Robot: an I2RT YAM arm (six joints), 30 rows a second.
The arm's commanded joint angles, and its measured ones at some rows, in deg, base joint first. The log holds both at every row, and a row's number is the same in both.
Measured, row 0:
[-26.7 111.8 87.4 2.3 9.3 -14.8]
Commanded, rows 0 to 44:
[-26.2 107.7 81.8 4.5 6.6 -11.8]
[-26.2 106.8 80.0 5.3 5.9 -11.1]
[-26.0 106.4 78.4 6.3 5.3 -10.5]
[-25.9 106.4 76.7 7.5 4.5 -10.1]
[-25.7 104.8 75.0 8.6 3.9 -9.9]
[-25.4 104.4 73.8 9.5 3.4 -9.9]
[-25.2 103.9 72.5 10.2 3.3 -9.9]
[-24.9 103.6 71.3 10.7 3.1 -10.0]
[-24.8 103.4 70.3 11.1 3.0 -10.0]
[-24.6 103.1 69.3 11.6 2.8 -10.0]
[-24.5 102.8 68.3 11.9 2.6 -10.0]
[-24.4 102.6 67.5 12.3 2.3 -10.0]
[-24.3 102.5 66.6 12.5 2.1 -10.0]
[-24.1 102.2 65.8 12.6 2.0 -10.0]
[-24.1 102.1 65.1 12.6 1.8 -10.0]
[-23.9 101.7 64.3 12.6 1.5 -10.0]
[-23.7 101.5 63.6 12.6 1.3 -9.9]
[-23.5 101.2 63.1 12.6 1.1 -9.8]
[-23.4 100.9 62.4 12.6 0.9 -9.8]
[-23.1 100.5 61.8 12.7 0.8 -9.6]
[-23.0 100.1 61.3 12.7 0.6 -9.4]
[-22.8 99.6 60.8 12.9 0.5 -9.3]
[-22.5 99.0 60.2 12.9 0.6 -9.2]
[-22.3 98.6 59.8 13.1 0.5 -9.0]
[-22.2 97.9 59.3 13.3 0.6 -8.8]
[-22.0 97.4 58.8 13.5 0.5 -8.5]
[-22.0 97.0 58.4 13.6 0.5 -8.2]
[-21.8 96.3 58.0 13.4 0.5 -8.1]
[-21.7 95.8 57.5 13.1 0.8 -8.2]
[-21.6 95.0 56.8 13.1 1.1 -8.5]
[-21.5 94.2 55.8 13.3 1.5 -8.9]
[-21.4 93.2 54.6 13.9 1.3 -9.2]
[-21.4 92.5 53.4 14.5 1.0 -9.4]
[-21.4 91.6 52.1 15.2 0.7 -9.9]
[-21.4 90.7 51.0 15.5 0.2 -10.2]
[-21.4 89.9 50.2 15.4 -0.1 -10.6]
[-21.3 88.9 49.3 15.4 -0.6 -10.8]
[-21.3 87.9 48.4 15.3 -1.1 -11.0]
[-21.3 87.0 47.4 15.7 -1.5 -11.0]
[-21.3 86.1 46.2 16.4 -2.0 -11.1]
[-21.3 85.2 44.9 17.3 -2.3 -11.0]
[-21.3 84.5 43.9 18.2 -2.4 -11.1]
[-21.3 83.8 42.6 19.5 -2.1 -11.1]
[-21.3 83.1 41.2 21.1 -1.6 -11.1]
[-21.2 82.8 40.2 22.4 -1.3 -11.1]
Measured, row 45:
[-21.7 84.7 42.9 17.5 -0.9 -10.5]
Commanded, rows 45 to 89:
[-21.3 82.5 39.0 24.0 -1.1 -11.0]
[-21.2 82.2 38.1 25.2 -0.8 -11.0]
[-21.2 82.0 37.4 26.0 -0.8 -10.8]
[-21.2 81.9 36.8 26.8 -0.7 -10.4]
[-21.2 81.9 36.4 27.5 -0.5 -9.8]
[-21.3 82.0 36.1 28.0 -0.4 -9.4]
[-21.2 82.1 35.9 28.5 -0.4 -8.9]
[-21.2 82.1 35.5 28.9 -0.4 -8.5]
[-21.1 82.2 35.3 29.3 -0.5 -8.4]
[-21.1 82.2 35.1 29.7 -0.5 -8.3]
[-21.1 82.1 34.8 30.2 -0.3 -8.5]
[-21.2 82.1 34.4 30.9 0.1 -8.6]
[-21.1 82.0 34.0 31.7 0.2 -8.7]
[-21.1 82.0 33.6 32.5 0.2 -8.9]
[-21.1 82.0 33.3 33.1 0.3 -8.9]
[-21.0 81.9 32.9 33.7 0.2 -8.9]
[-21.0 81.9 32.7 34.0 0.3 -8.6]
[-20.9 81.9 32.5 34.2 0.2 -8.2]
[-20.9 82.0 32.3 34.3 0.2 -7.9]
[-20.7 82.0 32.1 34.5 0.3 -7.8]
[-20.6 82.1 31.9 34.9 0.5 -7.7]
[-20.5 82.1 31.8 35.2 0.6 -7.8]
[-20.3 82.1 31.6 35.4 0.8 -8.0]
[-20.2 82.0 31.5 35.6 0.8 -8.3]
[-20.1 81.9 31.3 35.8 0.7 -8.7]
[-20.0 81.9 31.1 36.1 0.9 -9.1]
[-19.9 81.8 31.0 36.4 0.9 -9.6]
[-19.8 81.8 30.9 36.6 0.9 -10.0]
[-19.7 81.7 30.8 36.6 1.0 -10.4]
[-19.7 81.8 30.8 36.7 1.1 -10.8]
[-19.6 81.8 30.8 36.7 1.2 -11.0]
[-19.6 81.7 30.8 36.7 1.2 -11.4]
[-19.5 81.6 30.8 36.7 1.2 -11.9]
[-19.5 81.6 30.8 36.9 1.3 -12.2]
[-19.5 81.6 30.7 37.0 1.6 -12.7]
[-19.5 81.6 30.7 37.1 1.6 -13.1]
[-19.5 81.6 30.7 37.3 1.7 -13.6]
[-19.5 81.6 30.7 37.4 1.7 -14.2]
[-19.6 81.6 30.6 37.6 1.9 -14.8]
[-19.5 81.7 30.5 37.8 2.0 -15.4]
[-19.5 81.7 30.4 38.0 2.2 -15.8]
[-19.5 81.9 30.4 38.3 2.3 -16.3]
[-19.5 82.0 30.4 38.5 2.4 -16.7]
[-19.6 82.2 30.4 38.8 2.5 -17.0]
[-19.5 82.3 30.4 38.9 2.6 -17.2]
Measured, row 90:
[-19.9 83.0 31.4 36.8 1.5 -15.3]
